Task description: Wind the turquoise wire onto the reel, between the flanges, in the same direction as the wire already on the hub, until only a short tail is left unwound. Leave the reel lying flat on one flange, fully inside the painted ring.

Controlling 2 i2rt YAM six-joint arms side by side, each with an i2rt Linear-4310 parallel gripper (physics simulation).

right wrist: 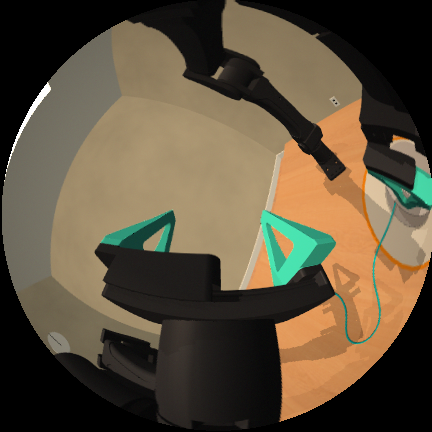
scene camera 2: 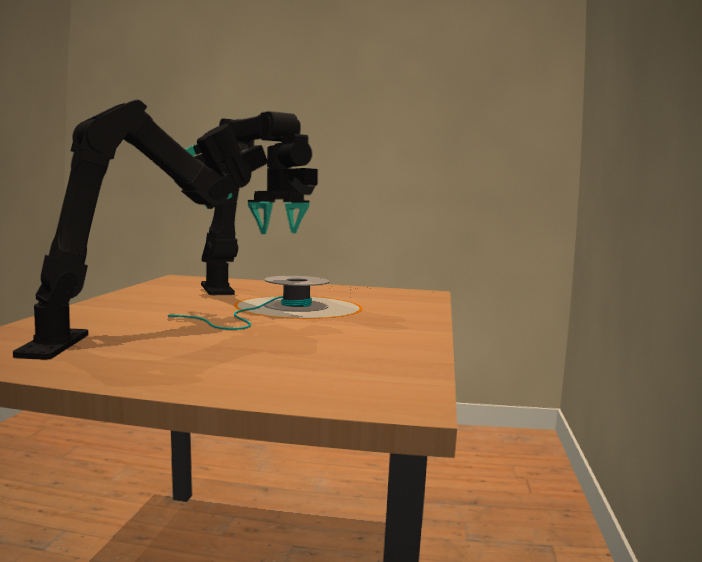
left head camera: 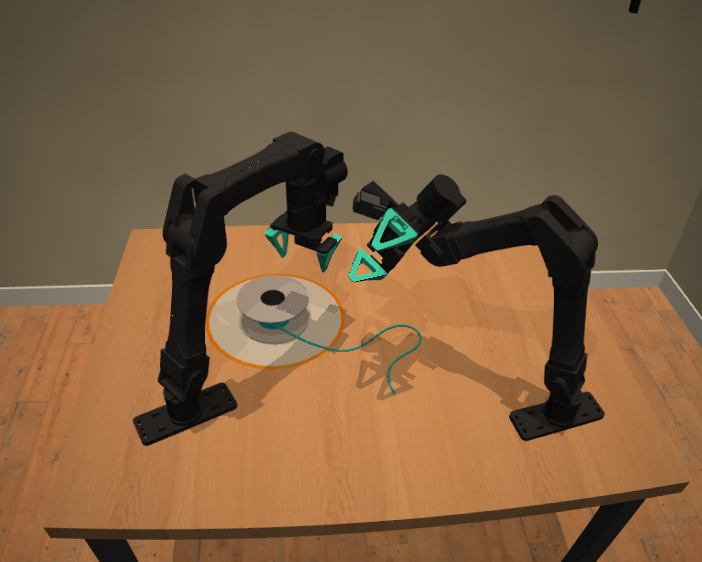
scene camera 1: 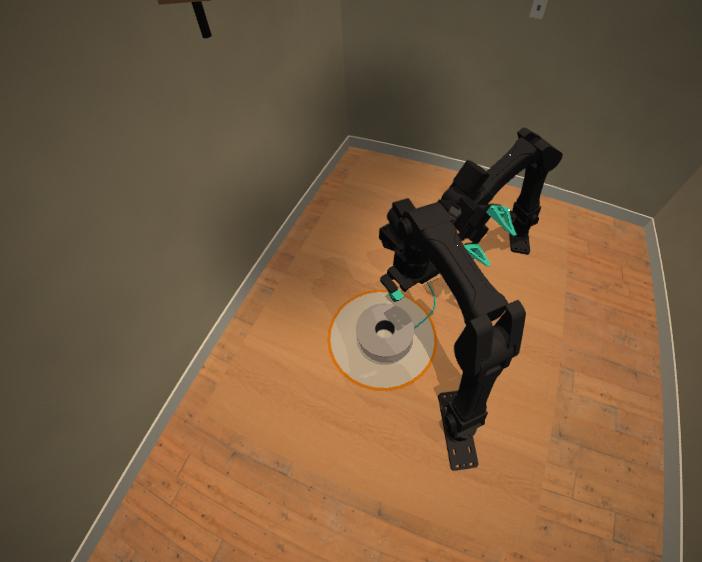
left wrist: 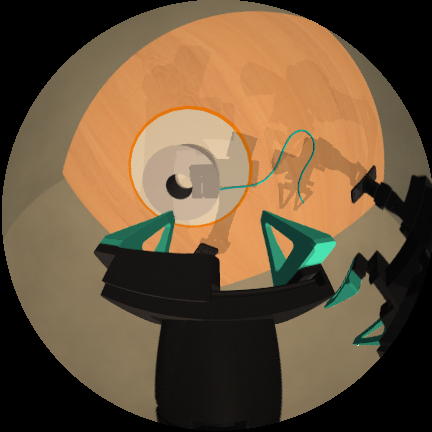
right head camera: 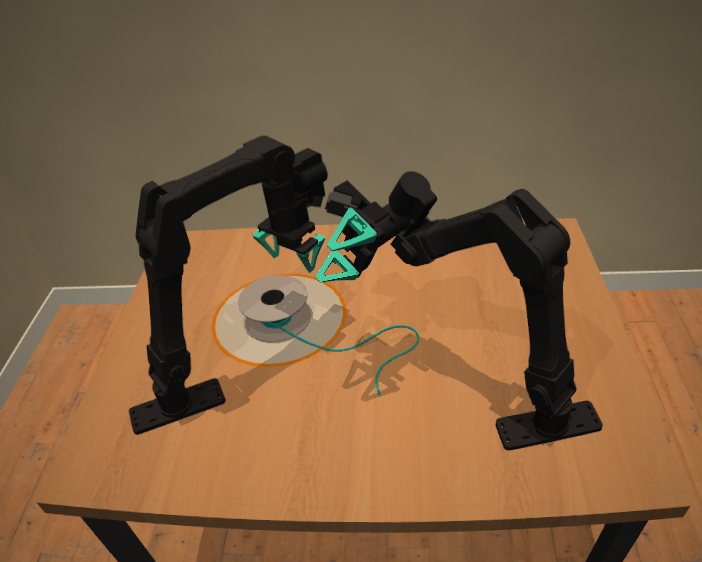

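Where they show: left gripper, between the fingertips: (scene camera 2: 279, 233) (left head camera: 304, 263) (scene camera 1: 408, 290) (left wrist: 217, 214) (right head camera: 293, 263); right gripper, between the fingertips: (right wrist: 217, 214) (left head camera: 361, 264) (scene camera 1: 501, 251) (left wrist: 341, 324) (right head camera: 323, 264); left arm's base, origin of its link: (right wrist: 325, 157) (scene camera 2: 217, 289) (left head camera: 185, 414) (scene camera 1: 457, 429) (right head camera: 177, 407); right arm's base, origin of its link: (scene camera 2: 53, 345) (left head camera: 557, 416) (scene camera 1: 518, 232) (left wrist: 364, 182) (right head camera: 548, 426).
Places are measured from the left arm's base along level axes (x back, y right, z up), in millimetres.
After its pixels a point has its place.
The grey reel (left head camera: 248, 299) {x -180, y 229, z 65 mm} (right head camera: 248, 298) {x -181, y 227, z 66 mm} (scene camera 1: 368, 345) {x -209, y 235, z 65 mm} (left wrist: 155, 175) {x -210, y 279, z 65 mm} lies flat on one flange inside the orange painted ring (left head camera: 208, 327) {x -208, y 136, z 0 mm} (right head camera: 214, 333) {x -180, y 130, z 1 mm} (scene camera 1: 330, 345) {x -315, y 271, z 0 mm} (left wrist: 131, 160) {x -309, y 259, z 1 mm}. The turquoise wire (left head camera: 419, 339) {x 67, y 525, z 5 mm} (right head camera: 417, 339) {x 63, y 527, z 4 mm} (scene camera 2: 250, 323) {x -1, y 498, z 4 mm} (left wrist: 314, 146) {x 71, y 523, z 5 mm} (right wrist: 375, 272) {x 12, y 386, z 4 mm} has several turns low on the hub. Its loose part curves out over the ring's edge onto the table. My left gripper (left head camera: 303, 263) {x -99, y 325, z 182 mm} (right head camera: 292, 262) {x -99, y 325, z 182 mm} (scene camera 2: 278, 232) {x -99, y 325, z 182 mm} (left wrist: 217, 214) {x -99, y 325, z 182 mm} is open and empty, pointing down high above the reel's level. My right gripper (left head camera: 366, 251) {x 104, y 324, z 316 mm} (right head camera: 326, 254) {x 104, y 324, z 316 mm} (right wrist: 217, 214) {x 104, y 324, z 316 mm} is open and empty, tilted, in the air beside it.
The two grippers hang close together over the wooden table (left head camera: 351, 468) {x 265, y 215, z 0 mm} (right head camera: 351, 468) {x 292, y 264, z 0 mm} (scene camera 2: 351, 380) {x -77, y 925, z 0 mm}. The left arm's base (left head camera: 216, 401) {x 7, y 65, z 10 mm} (right head camera: 204, 398) {x 12, y 60, z 10 mm} stands near the ring. The right arm's base (left head camera: 524, 424) {x 369, y 554, z 10 mm} (right head camera: 512, 433) {x 374, y 558, z 10 mm} is at the picture's right in the head views.
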